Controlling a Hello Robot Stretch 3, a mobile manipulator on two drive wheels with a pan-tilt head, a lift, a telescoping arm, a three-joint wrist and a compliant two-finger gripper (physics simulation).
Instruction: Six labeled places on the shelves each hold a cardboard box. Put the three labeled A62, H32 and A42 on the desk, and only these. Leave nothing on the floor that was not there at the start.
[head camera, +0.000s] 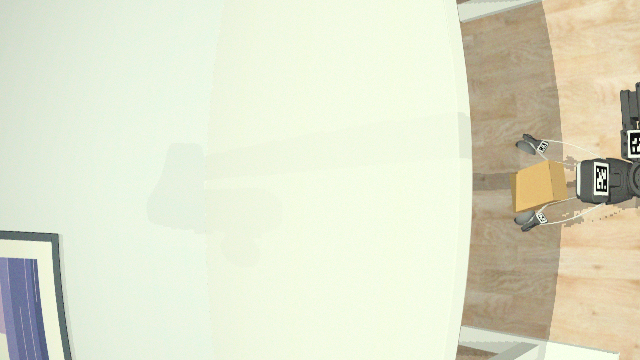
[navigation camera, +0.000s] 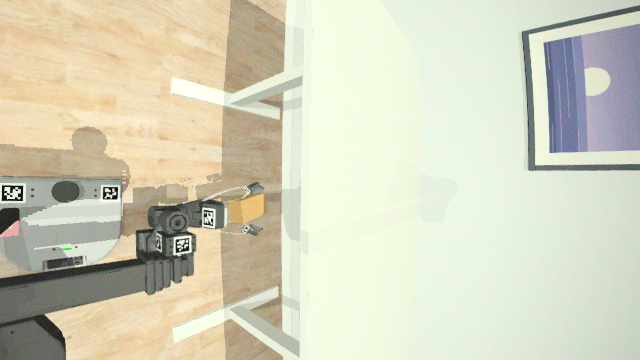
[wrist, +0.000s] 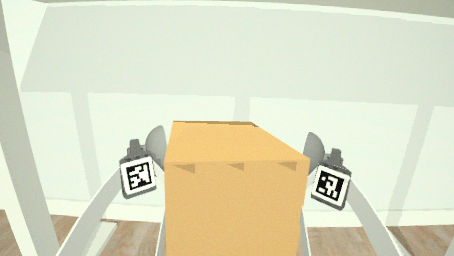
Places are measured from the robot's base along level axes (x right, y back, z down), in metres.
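Pixels of known places: gripper, fingertip midpoint: (head camera: 517, 182) (navigation camera: 261, 208); robot's base, origin of the base link: (navigation camera: 66, 190).
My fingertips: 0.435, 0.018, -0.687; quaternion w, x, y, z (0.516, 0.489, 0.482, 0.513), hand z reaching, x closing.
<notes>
Ahead of a thing's pixels: the offset from my fingertips to its middle, as dx, dy, dz. "spot": to the spot under its first point. Level surfaces: height alone.
My gripper (head camera: 524, 182) (navigation camera: 255, 209) (wrist: 234, 147) is shut on a plain orange-brown cardboard box @[-0.047, -0.007, -0.002] (head camera: 535, 189) (navigation camera: 244, 210) (wrist: 232, 212), with one finger pad at each side. No label shows on the box. The white desk @[dz -0.263] (head camera: 340, 280) (navigation camera: 360, 115) stands in front of the gripper. In the head and navigation views, the gripper and box are just off the desk's long front edge, over the floor. The wrist view looks under the desk top, so the gripper appears lower than the top. The shelves and other boxes do not show.
White desk legs @[spot: +0.091, -0.501, +0.663] (head camera: 575, 347) (navigation camera: 200, 320) (wrist: 22, 145) stand on both sides of the gripper, with feet reaching out past the front edge. A framed picture (head camera: 55, 280) (navigation camera: 530, 100) hangs on the wall behind. The robot's base (navigation camera: 65, 225) stands on the wooden floor.
</notes>
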